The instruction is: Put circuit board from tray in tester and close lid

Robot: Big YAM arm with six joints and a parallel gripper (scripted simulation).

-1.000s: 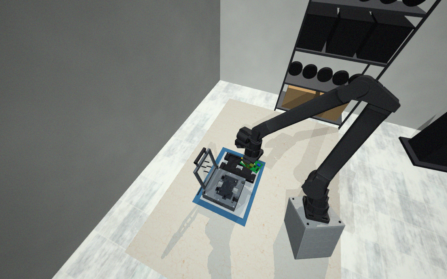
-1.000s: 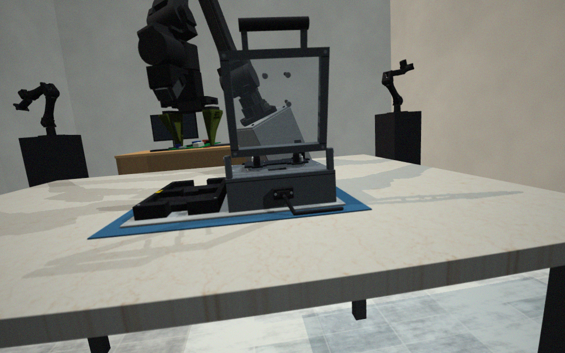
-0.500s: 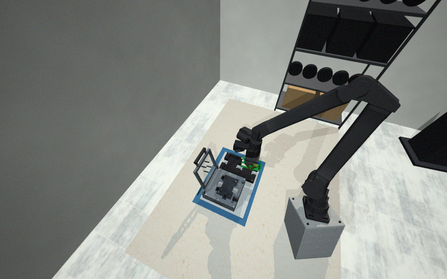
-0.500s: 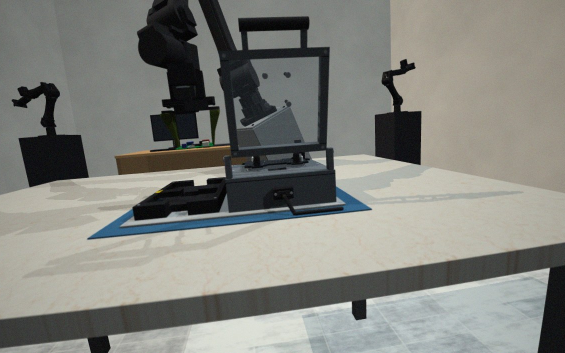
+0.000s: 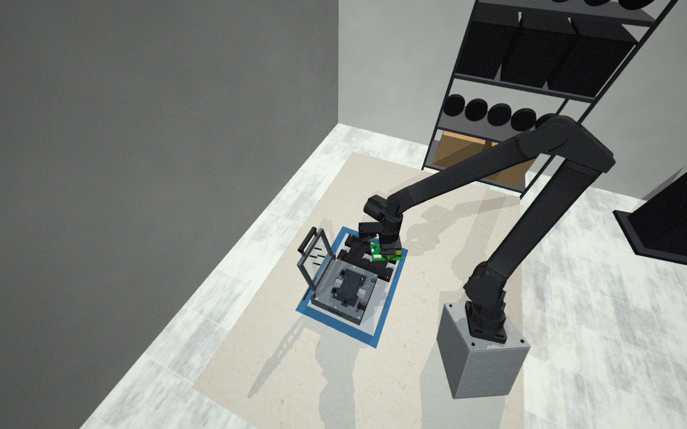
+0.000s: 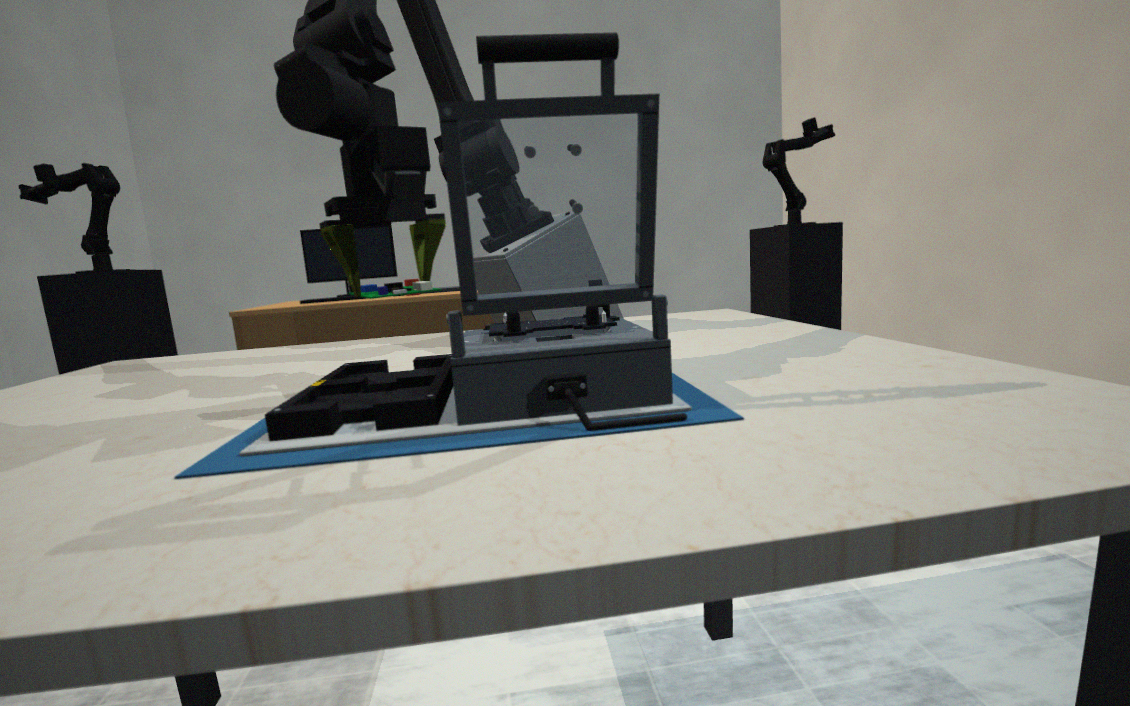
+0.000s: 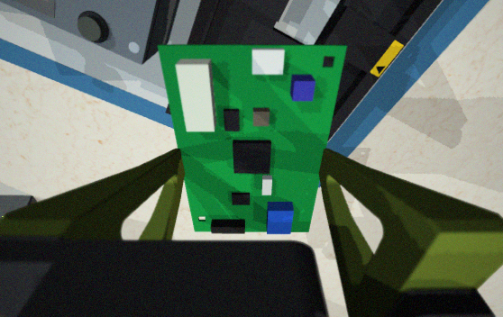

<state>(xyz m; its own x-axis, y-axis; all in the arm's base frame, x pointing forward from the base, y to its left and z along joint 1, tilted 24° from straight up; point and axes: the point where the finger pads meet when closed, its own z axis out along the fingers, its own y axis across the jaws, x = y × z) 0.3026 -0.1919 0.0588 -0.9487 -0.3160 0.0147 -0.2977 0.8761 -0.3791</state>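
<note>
The green circuit board lies right at my hand. The rest, counted from my hand: latch hook 50 mm ahead, 220 mm to the left, 30 mm below; then dark plate 100 mm ahead, 150 mm to the left, 40 mm below; then clear lid 220 mm ahead, 130 mm to the left, 70 mm above.
</note>
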